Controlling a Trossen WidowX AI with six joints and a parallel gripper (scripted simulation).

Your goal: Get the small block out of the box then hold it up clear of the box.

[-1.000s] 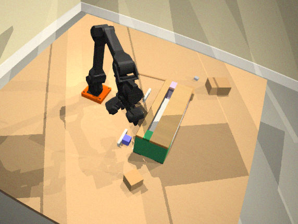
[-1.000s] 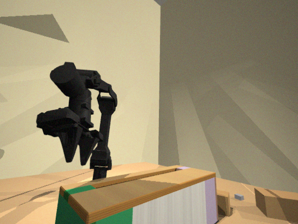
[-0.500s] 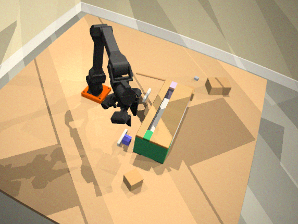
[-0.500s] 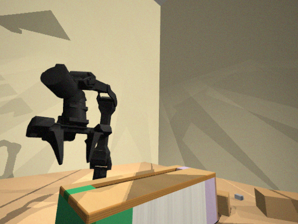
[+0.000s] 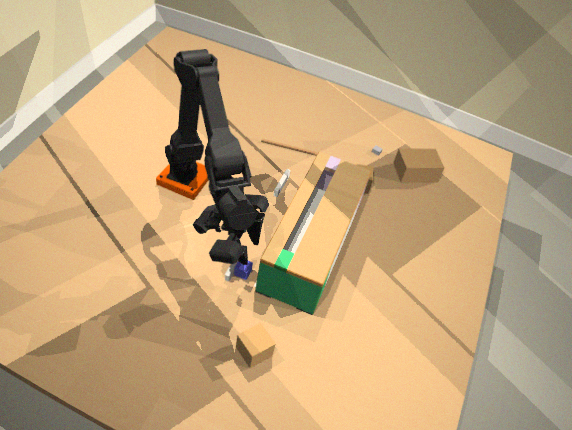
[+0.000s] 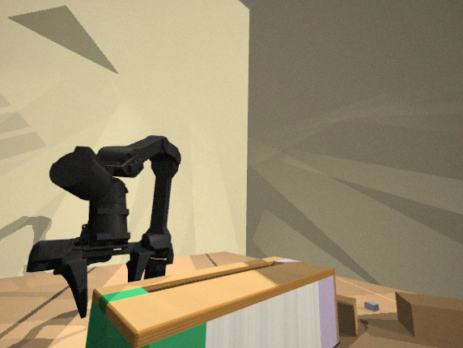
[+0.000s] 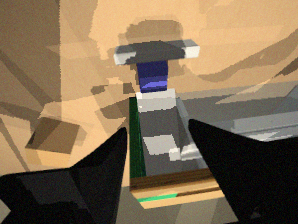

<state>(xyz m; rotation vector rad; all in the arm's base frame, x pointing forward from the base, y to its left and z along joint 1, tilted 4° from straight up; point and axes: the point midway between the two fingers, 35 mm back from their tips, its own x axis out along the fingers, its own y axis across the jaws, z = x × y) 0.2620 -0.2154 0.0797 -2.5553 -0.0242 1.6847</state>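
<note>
The blue block is 1 cm behind my gripper tip and 7 cm below it. Also, from my gripper tip: box 7 cm ahead, 16 cm to the left, 2 cm below; tan cube 9 cm ahead, 18 cm to the right, 6 cm below; wooden stick 5 cm behind, 46 cm to the left, 8 cm below.
</note>
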